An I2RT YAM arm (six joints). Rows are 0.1 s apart.
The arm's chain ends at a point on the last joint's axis. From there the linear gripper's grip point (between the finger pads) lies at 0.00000 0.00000 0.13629 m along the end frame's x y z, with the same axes.
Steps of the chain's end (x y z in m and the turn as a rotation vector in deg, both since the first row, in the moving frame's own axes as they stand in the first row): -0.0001 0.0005 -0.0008 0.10 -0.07 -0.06; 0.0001 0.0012 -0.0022 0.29 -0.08 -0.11; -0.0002 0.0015 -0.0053 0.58 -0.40 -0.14; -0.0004 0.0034 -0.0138 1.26 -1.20 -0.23; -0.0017 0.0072 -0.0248 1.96 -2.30 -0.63; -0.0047 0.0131 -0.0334 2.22 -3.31 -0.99
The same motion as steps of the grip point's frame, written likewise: -0.0003 0.0003 -0.0008 0.10 -0.07 -0.06; -0.0001 0.0005 -0.0022 0.29 -0.08 -0.11; -0.0012 0.0001 -0.0053 0.58 -0.40 -0.14; -0.0033 0.0004 -0.0139 1.26 -1.20 -0.23; -0.0072 0.0026 -0.0250 1.96 -2.30 -0.63; -0.0126 0.0079 -0.0337 2.22 -3.31 -0.99
